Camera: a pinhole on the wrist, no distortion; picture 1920 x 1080 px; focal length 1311.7 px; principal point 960.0 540.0 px. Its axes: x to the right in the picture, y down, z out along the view. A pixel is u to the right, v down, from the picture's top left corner.
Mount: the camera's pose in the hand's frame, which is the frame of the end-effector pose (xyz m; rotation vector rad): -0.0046 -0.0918 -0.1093 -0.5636 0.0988 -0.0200
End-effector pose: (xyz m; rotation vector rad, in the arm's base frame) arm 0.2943 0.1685 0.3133 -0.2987 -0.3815 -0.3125
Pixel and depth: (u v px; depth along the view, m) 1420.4 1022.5 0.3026
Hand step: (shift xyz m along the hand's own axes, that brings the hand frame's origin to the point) 0.1301 0.1585 0.0763
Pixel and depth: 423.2 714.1 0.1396
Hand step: -0.0478 0.0008 0.0032
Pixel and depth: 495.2 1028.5 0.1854
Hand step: -0.0522 0.0683 0.0155
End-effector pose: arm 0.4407 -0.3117 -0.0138 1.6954 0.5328 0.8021
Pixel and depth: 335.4 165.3 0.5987
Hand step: -0.2276 0.0955 0.5105
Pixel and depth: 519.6 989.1 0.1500
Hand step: -0.0403 0.0338 -0.0062
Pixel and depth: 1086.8 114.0 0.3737
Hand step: 0.0693 0.0029 0.2665
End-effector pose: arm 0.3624 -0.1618 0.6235 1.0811 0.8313 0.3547
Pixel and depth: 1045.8 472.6 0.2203
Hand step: 0.0316 0.0152 0.0807
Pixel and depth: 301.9 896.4 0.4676
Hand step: -0.1928 0.2753 0.2366
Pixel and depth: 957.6 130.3 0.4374
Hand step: 0.0390 0.0256 0.3315
